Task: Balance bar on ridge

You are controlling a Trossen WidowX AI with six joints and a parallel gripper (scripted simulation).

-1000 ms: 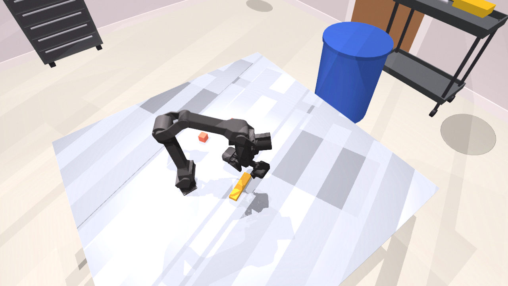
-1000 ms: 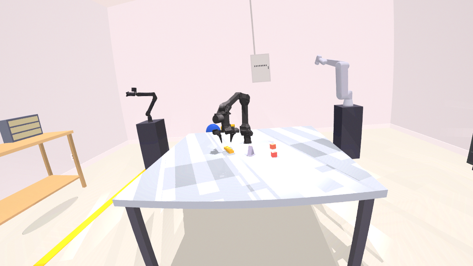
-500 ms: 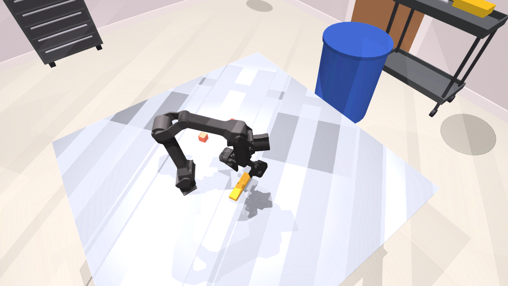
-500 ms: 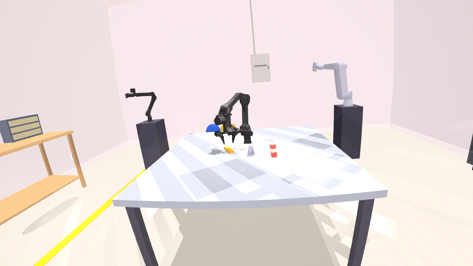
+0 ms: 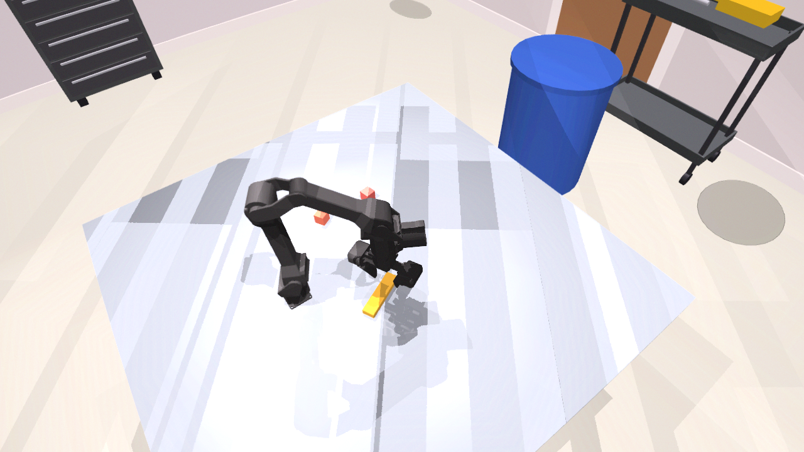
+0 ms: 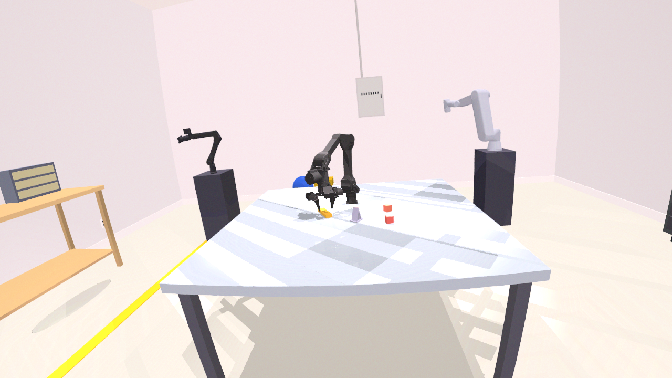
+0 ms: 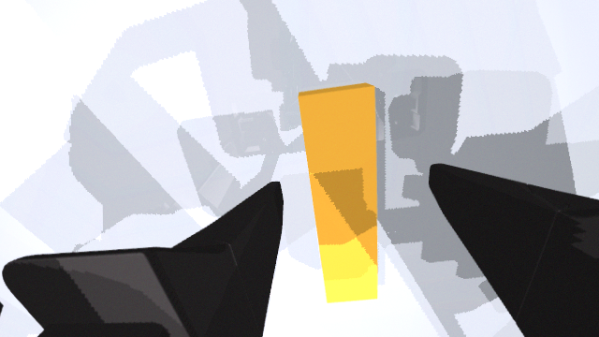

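Now: gripper tip 3 cm past the yellow bar, 1 cm to the left of it and 2 cm above it. The rest, counted from my gripper tip: red cube: 2 cm behind, 32 cm to the left, 2 cm below.
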